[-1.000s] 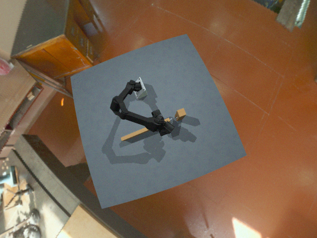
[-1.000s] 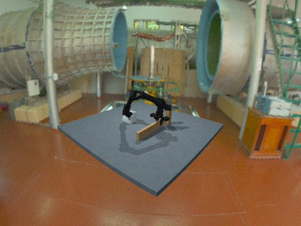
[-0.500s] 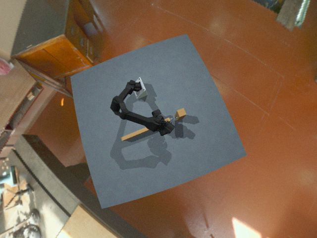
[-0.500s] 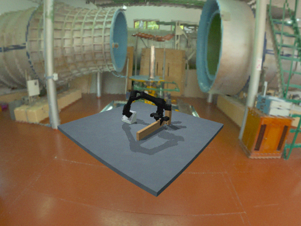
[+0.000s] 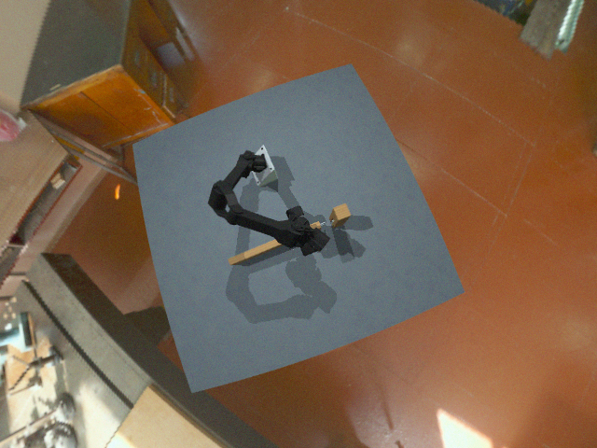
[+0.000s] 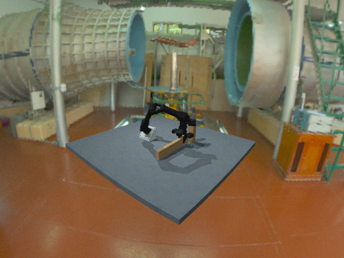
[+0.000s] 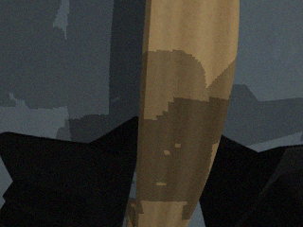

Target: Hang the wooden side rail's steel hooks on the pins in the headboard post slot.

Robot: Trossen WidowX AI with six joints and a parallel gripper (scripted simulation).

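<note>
The wooden headboard post lies 20 mm behind my gripper tip, 150 mm to the left of it and 40 mm above it.
</note>
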